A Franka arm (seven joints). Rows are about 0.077 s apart.
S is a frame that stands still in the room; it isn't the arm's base.
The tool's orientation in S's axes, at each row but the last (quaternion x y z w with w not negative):
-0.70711 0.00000 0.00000 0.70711
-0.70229 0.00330 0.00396 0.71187
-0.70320 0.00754 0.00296 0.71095
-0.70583 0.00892 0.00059 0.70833
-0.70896 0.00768 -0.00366 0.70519
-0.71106 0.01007 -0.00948 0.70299
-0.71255 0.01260 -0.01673 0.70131
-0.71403 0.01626 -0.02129 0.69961
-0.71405 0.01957 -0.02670 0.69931
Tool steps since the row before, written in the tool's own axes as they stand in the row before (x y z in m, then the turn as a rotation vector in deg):
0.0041 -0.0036 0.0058 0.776 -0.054 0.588
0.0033 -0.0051 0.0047 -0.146 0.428 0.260
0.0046 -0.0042 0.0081 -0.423 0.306 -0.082
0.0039 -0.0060 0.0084 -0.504 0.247 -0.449
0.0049 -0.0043 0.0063 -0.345 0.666 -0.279
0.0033 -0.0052 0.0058 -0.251 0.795 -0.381
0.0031 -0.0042 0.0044 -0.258 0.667 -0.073
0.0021 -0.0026 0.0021 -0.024 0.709 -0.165
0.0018 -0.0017 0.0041 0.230 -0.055 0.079
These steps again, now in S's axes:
0.0041 0.0058 0.0036 0.776 0.588 0.054
0.0033 0.0046 0.0051 -0.151 0.266 -0.423
0.0047 0.0080 0.0042 -0.428 -0.076 -0.301
0.0041 0.0083 0.0060 -0.513 -0.442 -0.242
0.0050 0.0062 0.0042 -0.353 -0.277 -0.663
0.0035 0.0058 0.0051 -0.262 -0.383 -0.790
0.0033 0.0043 0.0041 -0.257 -0.073 -0.667
0.0022 0.0020 0.0026 -0.028 -0.178 -0.706
0.0020 0.0040 0.0016 0.234 0.065 0.056

